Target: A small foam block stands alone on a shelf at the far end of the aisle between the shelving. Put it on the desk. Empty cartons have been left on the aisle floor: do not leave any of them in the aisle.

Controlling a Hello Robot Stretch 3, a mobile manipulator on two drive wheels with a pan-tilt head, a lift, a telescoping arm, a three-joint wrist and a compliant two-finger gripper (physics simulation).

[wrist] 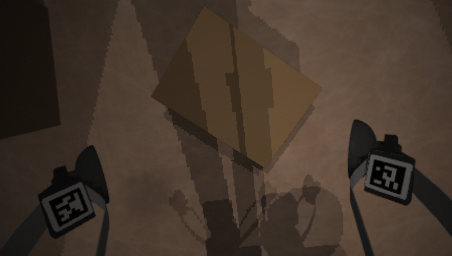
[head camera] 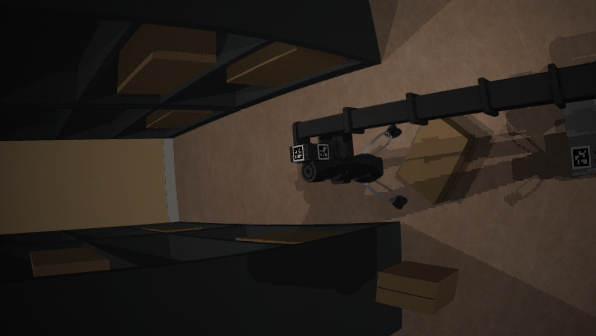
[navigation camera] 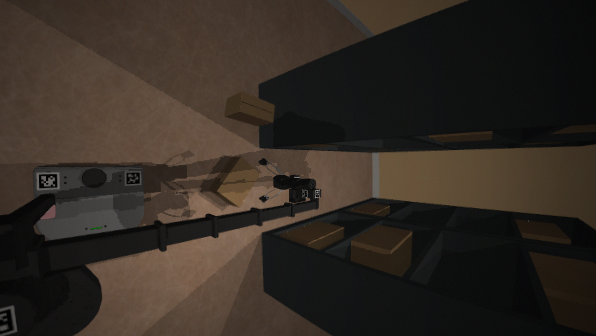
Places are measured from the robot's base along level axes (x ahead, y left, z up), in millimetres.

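Pixels of known places: gripper, fingertip midpoint: [wrist: 225, 153] [head camera: 401, 166] [navigation camera: 260, 180]; robot's base, link origin: [navigation camera: 94, 177].
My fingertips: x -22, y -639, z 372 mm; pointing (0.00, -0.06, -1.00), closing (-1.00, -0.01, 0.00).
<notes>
For each thing: its top centre in the pictures, then the offset to it from my fingertips.
- brown carton, top centre: [wrist: 236, 92] [head camera: 432, 157] [navigation camera: 240, 182] dx -26, dy -34, dz -252 mm
- smaller carton, top centre: [head camera: 404, 293] [navigation camera: 258, 107] dx +422, dy -123, dz -192 mm
A brown carton [head camera: 431, 162] [navigation camera: 236, 181] [wrist: 250, 95] lies turned at an angle on the floor in front of the aisle mouth, crossed by shadows. My gripper [head camera: 397, 166] [navigation camera: 264, 180] [wrist: 225, 153] is open and empty, above the floor, a little on the aisle side of this carton. In the wrist view the carton shows between and beyond the spread fingertips, apart from them. A smaller carton [head camera: 420, 287] [navigation camera: 249, 108] is beside the outer end of one shelving unit. The foam block and the desk do not show.
Dark shelving units [head camera: 371, 35] [head camera: 325, 275] [navigation camera: 400, 90] [navigation camera: 310, 295] flank the aisle, with boxes [head camera: 167, 70] [navigation camera: 382, 250] in compartments. A tan wall [head camera: 80, 185] [navigation camera: 475, 180] closes the far end. My arm [head camera: 445, 97] [navigation camera: 187, 229] reaches from beside my base [navigation camera: 100, 212] toward the aisle mouth.
</notes>
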